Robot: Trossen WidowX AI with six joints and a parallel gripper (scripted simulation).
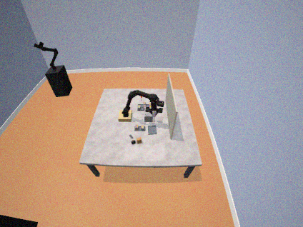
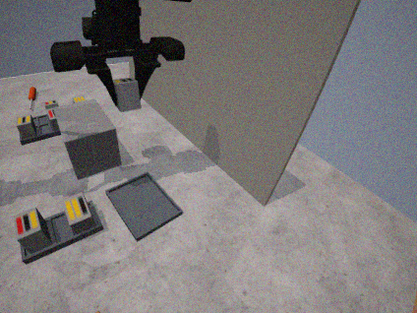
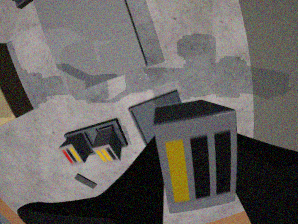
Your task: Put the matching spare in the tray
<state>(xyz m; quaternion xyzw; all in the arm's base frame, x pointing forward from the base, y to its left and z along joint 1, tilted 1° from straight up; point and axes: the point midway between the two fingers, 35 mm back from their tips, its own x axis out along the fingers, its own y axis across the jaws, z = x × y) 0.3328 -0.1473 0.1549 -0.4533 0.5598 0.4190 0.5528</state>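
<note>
Now: the flat grey tray 17 cm below my gripper tip, 8 cm to the right of it and 3 cm behind it. Round my gripper tip: mounted unit 14 cm to the left, 12 cm below, 4 cm behind; then grey-brown panel 21 cm ahead, 10 cm to the left, 5 cm above.
</note>
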